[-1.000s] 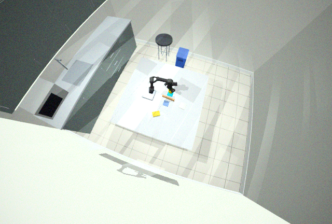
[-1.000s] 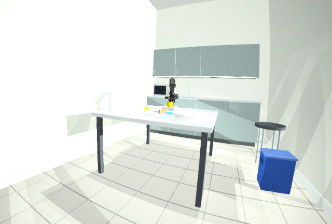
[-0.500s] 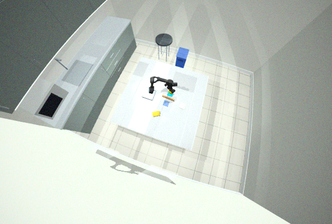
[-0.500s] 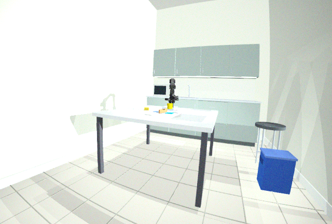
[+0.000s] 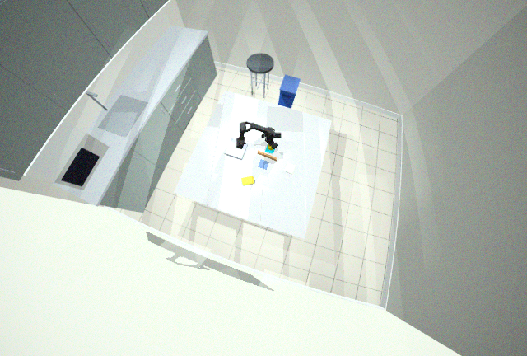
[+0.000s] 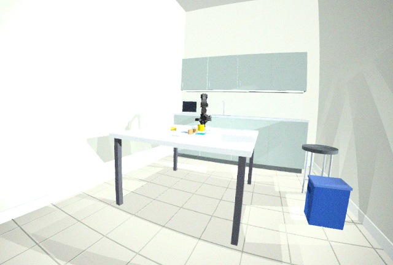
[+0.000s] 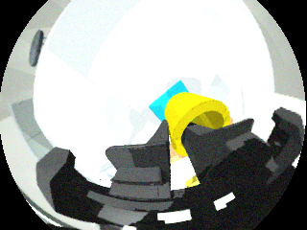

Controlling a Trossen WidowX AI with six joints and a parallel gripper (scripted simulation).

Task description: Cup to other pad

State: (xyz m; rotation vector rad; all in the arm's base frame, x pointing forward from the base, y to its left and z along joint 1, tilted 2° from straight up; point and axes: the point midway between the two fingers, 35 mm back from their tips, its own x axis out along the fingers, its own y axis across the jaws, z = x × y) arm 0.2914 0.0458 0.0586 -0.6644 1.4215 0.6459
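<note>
Now: gripper tip 110 mm to the left of the wooden block, 50 mm above it and 10 mm past it. Round my gripper tip: yellow cup 20 mm to the right, 20 mm ahead; then light blue pad 200 mm to the right, 70 mm below, 30 mm behind.
</note>
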